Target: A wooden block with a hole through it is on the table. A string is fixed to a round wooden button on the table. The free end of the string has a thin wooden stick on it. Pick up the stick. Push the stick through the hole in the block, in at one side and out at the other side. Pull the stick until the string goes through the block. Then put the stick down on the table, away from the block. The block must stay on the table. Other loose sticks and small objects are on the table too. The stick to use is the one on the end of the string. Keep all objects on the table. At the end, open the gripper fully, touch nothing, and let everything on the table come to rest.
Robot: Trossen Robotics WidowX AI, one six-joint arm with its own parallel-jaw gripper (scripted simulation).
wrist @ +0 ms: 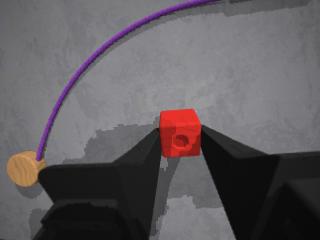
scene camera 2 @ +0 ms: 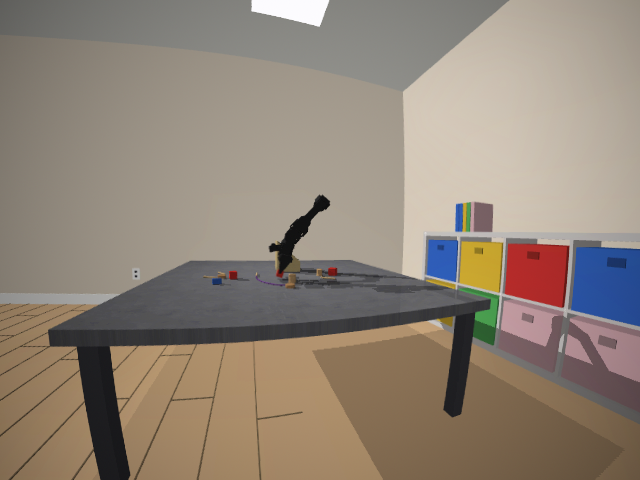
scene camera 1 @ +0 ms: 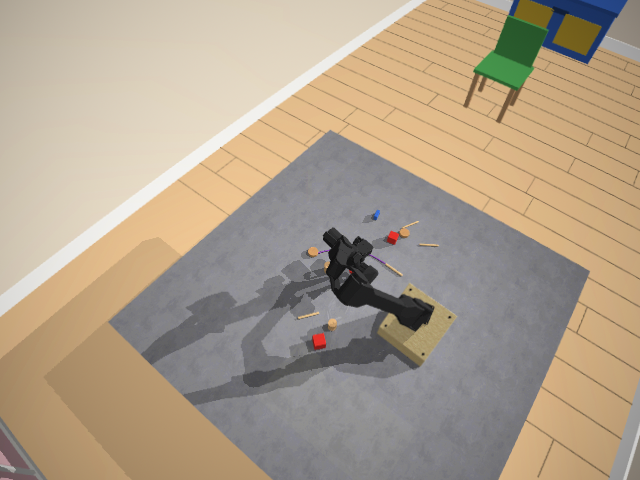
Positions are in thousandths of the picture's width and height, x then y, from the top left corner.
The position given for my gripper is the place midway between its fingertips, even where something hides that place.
Observation:
I see my gripper (wrist: 561,548) and a round wooden button (wrist: 86,702).

